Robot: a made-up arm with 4 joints.
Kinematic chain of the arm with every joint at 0, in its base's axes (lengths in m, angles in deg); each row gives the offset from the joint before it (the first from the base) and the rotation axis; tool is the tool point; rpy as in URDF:
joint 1: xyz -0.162 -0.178 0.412 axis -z
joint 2: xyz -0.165 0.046 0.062 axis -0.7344 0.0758 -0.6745
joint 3: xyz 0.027 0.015 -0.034 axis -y
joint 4: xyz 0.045 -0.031 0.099 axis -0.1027 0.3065 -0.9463
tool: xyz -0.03 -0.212 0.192 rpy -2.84 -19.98 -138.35
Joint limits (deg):
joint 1: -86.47..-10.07
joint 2: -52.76..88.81
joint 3: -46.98..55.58
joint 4: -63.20..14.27
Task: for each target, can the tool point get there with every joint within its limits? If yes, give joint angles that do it. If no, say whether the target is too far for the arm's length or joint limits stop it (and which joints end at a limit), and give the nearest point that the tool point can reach.
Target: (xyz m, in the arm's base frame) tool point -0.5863 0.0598 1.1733
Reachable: no: too far | nearest point -0.4400 -0.0619 0.7930 | short by 0.425 m
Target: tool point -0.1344 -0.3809 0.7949
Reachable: yes | joints -73.14 27.63 7.42 -9.45
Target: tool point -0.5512 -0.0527 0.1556
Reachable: no: joint limits stop it (at a limit: joint 2, joint 3, joint 4) | nearest point -0.5992 -0.0373 0.6019 | short by 0.449 m
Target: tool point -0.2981 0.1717 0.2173
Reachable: no: joint limits stop it (at a limit: joint 1, joint 3, joint 4) | nearest point -0.2340 0.0641 0.4807 | short by 0.292 m
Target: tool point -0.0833 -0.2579 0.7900
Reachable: yes | joints -55.57 53.04 -15.84 -52.89
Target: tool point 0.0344 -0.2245 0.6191
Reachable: yes | joints -37.25 -9.33 -23.31 -51.10
